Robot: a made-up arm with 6 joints.
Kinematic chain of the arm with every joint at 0, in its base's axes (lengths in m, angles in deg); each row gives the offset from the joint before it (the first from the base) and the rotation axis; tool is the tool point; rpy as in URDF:
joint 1: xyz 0 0 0.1 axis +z
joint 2: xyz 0 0 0 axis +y
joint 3: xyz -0.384 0 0.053 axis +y
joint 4: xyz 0.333 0 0.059 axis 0.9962 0 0.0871
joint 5: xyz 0 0 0 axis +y
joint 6: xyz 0.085 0 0.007 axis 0.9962 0 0.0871
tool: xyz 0 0 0 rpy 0 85 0
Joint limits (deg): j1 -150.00..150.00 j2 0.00..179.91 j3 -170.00..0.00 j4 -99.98..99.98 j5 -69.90..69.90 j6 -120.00..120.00
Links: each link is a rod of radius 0.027 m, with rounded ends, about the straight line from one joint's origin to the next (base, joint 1, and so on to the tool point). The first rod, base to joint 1, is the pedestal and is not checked.
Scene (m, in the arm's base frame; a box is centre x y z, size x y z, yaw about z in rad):
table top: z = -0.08
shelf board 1: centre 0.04 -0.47 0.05 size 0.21 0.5 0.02 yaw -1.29
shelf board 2: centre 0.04 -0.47 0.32 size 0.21 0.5 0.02 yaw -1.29
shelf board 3: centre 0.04 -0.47 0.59 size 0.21 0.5 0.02 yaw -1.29
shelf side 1: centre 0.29 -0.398 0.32 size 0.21 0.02 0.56 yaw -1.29
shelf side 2: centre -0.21 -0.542 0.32 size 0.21 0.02 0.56 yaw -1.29
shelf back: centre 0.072 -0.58 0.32 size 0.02 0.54 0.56 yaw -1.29
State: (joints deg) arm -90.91 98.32 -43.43 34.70 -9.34 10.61
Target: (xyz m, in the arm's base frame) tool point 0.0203 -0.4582 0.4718
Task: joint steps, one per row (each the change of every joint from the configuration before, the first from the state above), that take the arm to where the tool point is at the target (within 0.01 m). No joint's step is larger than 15 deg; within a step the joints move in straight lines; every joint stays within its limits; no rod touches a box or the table.
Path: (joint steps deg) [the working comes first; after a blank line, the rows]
Joints at the target: -86.12 87.52 -74.37 33.70 -13.44 10.61
Straight joint move there: touches shelf board 2.

1: -5.04 -9.61 10.92 0.36 0.68 0.00
2: -5.03 -9.62 10.93 0.37 0.68 0.00
3: 2.31 -5.90 -10.04 -0.25 -1.33 0.00
4: 2.30 -5.89 -10.03 -0.25 -1.33 0.00
5: 2.31 -5.90 -10.04 -0.25 -1.33 0.00
6: 3.97 13.06 -11.34 -0.49 -0.73 0.00
7: 3.97 13.06 -11.34 -0.49 -0.74 0.00

